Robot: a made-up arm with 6 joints.
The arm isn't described. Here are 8 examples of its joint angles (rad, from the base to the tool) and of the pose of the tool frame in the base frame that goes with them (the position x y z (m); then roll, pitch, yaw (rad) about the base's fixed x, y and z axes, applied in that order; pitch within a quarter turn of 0, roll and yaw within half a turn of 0).
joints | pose
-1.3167 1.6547 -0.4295 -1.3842 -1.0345 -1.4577 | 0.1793 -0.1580 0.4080 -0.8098 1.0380 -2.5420
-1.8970 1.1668 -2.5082 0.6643 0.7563 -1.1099 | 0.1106 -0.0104 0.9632 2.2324 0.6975 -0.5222
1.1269 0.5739 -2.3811 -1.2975 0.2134 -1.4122 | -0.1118 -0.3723 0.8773 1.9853 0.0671 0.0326
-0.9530 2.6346 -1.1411 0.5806 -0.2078 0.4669 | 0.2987 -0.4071 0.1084 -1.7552 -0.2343 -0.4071
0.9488 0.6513 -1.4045 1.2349 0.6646 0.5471 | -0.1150 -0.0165 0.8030 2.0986 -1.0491 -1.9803
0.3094 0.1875 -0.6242 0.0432 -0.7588 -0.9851 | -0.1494 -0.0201 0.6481 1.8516 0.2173 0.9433
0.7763 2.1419 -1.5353 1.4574 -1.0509 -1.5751 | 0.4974 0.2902 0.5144 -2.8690 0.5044 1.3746
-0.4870 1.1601 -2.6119 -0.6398 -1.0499 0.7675 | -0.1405 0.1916 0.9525 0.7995 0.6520 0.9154
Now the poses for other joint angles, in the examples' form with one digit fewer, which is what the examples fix.
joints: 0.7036 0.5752 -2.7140 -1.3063 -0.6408 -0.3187
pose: -0.442 -0.265 0.798 1.036 -0.844 0.712
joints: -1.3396 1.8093 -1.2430 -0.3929 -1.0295 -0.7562
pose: 0.193 -0.421 0.638 2.319 0.941 -0.194
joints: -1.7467 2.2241 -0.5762 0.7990 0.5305 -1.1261
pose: 0.051 -0.273 0.256 -1.247 -0.472 0.096
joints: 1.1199 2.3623 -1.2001 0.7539 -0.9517 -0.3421
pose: 0.324 0.496 0.345 -2.824 0.001 2.081
